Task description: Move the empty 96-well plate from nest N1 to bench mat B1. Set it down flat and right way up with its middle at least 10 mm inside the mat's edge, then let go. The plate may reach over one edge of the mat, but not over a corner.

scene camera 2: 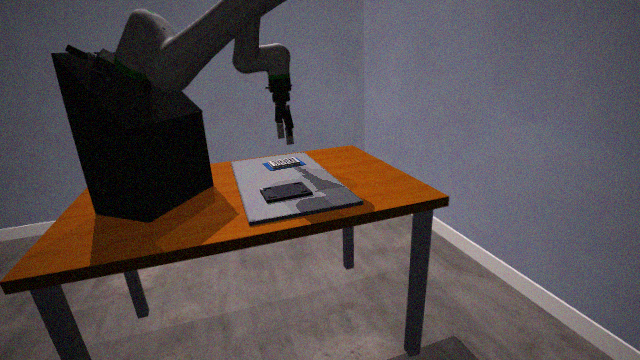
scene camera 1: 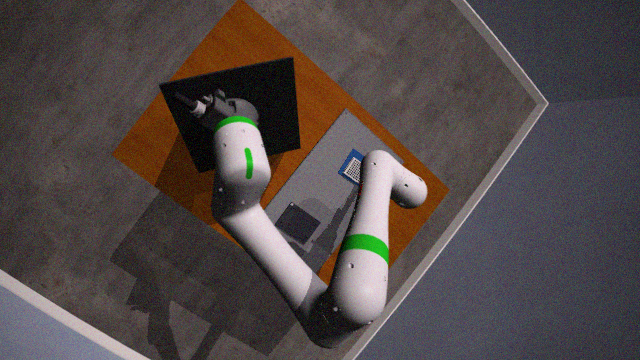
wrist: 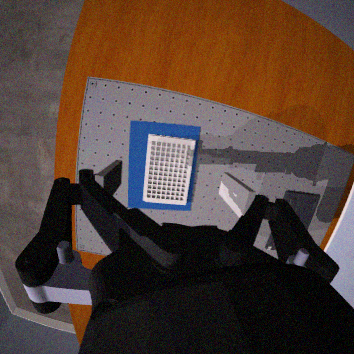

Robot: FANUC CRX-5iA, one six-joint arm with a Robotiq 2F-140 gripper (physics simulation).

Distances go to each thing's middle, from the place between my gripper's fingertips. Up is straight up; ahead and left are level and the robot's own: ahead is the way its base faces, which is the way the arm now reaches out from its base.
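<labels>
The white 96-well plate (wrist: 168,162) is 2 cm behind my hand and 10 cm below it. There's also the blue bench mat (wrist: 138,134), which I see 1 cm behind my hand, 1 cm to the left of it and 11 cm below it.
</labels>
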